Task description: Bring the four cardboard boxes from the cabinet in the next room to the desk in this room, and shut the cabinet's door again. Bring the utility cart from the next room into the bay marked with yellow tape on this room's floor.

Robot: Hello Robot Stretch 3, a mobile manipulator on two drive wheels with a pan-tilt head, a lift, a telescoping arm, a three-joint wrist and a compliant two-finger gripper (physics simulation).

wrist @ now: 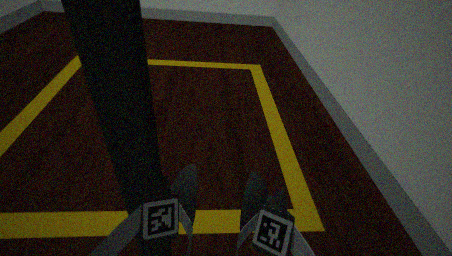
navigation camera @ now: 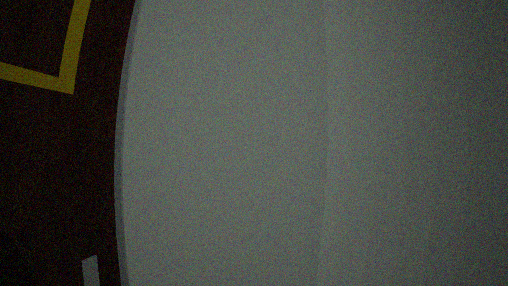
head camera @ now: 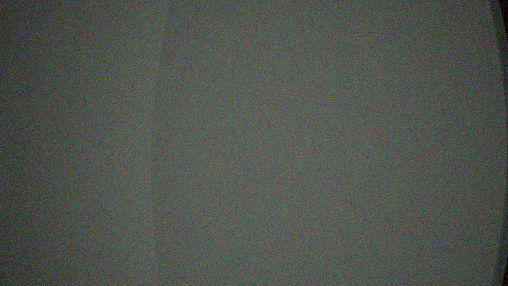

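Observation:
The yellow tape bay [navigation camera: 74,47] [wrist: 280,140] is marked on the dark red-brown floor. In the wrist view most of its outline shows, and in the navigation view one corner shows at the upper left. My gripper [wrist: 221,188] is open and empty, low in the wrist view, with its two fingers apart over the near tape line. The cardboard boxes, the cabinet, the utility cart and the desk do not show in these views.
A pale wall [head camera: 300,140] [navigation camera: 225,140] [wrist: 395,75] fills most of the head and navigation views. Its grey baseboard [navigation camera: 119,150] [wrist: 345,117] runs beside the bay. A dark column [wrist: 120,100] crosses the wrist view. A small pale strip [navigation camera: 91,272] shows at the navigation view's lower left.

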